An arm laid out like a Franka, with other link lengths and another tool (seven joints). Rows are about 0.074 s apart.
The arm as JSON. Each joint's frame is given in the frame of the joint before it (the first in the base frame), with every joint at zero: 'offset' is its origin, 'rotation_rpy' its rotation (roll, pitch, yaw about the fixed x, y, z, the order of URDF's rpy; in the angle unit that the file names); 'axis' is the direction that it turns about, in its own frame. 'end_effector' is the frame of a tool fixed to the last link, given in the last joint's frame.
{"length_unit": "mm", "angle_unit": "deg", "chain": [
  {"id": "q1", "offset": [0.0, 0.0, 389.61], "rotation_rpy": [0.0, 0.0, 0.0], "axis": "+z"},
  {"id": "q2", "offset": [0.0, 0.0, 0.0], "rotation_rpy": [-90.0, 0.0, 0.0], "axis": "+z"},
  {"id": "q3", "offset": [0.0, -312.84, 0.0], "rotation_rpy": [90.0, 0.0, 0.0], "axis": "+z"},
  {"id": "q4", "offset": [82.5, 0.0, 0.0], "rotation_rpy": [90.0, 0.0, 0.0], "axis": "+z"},
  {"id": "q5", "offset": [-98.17, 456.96, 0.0], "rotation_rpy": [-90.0, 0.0, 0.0], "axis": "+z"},
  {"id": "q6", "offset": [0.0, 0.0, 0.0], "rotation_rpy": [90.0, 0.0, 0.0], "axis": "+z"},
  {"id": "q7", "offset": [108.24, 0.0, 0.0], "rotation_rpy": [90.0, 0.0, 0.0], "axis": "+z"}
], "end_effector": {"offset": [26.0, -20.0, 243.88], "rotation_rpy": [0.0, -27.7, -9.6]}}
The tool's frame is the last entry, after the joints.
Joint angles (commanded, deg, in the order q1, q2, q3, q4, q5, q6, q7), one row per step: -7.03 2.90 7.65 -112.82 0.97 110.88 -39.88; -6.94 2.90 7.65 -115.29 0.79 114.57 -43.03; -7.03 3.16 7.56 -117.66 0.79 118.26 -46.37; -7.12 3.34 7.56 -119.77 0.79 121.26 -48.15; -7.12 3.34 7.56 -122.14 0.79 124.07 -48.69; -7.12 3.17 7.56 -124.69 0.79 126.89 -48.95; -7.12 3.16 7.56 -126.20 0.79 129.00 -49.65; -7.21 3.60 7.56 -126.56 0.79 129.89 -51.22; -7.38 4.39 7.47 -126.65 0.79 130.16 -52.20; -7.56 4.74 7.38 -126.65 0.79 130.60 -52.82; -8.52 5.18 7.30 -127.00 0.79 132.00 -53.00
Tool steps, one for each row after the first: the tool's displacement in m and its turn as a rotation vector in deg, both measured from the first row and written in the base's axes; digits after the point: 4 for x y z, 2 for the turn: -0.0016 0.0007 -0.0174 0.06 -1.28 3.25; -0.0038 -0.0011 -0.0364 0.26 -2.41 6.35; -0.0070 -0.0020 -0.0529 0.33 -3.16 8.00; -0.0127 -0.0021 -0.0700 0.31 -3.60 8.51; -0.0199 -0.0022 -0.0866 0.24 -4.04 8.74; -0.0232 -0.0023 -0.0964 0.21 -4.66 9.41; -0.0243 -0.0031 -0.1027 0.32 -4.79 10.87; -0.0264 -0.0056 -0.1115 0.51 -4.21 11.58; -0.0258 -0.0085 -0.1144 0.55 -4.32 11.92; -0.0236 -0.0197 -0.1197 0.48 -4.94 11.04
